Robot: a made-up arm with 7 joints.
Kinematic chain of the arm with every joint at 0, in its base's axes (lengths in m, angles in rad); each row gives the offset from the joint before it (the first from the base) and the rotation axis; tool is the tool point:
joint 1: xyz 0 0 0.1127 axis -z
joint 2: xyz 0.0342 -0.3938 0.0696 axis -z
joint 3: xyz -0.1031 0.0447 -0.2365 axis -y
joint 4: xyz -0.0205 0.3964 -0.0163 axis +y
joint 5: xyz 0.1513 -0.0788 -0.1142 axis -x
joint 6: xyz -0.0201 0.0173 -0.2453 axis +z
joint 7: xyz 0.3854 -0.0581 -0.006 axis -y
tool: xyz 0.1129 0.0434 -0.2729
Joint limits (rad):
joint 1: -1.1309..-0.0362
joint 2: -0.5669..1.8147
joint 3: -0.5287..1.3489
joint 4: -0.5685..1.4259
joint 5: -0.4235..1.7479
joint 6: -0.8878..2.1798
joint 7: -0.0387..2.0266
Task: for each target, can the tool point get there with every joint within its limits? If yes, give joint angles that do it. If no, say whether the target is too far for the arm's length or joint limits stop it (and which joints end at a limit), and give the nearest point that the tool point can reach.
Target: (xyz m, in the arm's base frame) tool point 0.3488 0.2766 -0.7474
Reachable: yes | joints -0.9093 0.0446 1.2034 0.8730 1.4609 1.4301 1.6020
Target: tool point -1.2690 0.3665 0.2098
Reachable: no: joint limits stop it (at a limit: joint 1, joint 3, joint 4) | nearest point -0.9849 0.2029 0.1021 | short by 0.345 m
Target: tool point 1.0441 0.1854 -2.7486
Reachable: no: too far | nearest point 0.7077 0.1257 -1.0017 | short by 1.780 m
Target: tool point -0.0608 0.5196 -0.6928
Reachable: yes | joints -0.8852 -0.2243 1.0988 1.1399 -0.0787 0.5189 0.1942
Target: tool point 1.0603 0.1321 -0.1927
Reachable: yes | joints -0.4822 0.5843 0.5693 -0.1286 0.4522 0.6993 0.5772
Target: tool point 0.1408 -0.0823 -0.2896
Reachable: no: joint limits stop it (at a limit: joint 1, joint 2, joint 3, joint 6, joint 7) | nearest point 0.2407 -0.0479 -0.3515 | short by 0.122 m
